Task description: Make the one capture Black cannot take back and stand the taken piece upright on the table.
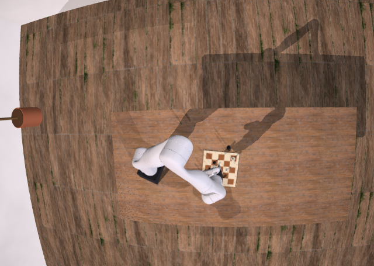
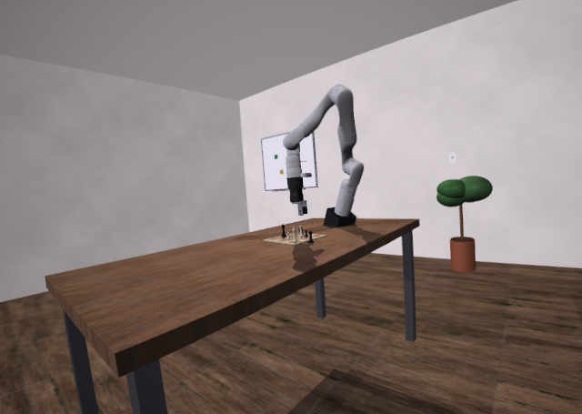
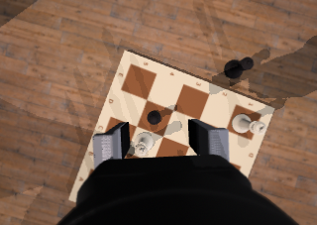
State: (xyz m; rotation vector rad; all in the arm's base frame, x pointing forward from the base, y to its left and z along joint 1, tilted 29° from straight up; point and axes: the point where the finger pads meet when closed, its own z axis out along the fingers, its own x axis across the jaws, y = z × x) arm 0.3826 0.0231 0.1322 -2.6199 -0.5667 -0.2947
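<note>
Right now the black pawn is 10 mm behind my hand and 110 mm below it. Also, from my hand: tall white piece: 100 mm ahead, 40 mm to the left, 90 mm below; chessboard: 30 mm ahead, 30 mm to the right, 130 mm below; white pawn: 70 mm ahead, 30 mm to the right, 110 mm below.
</note>
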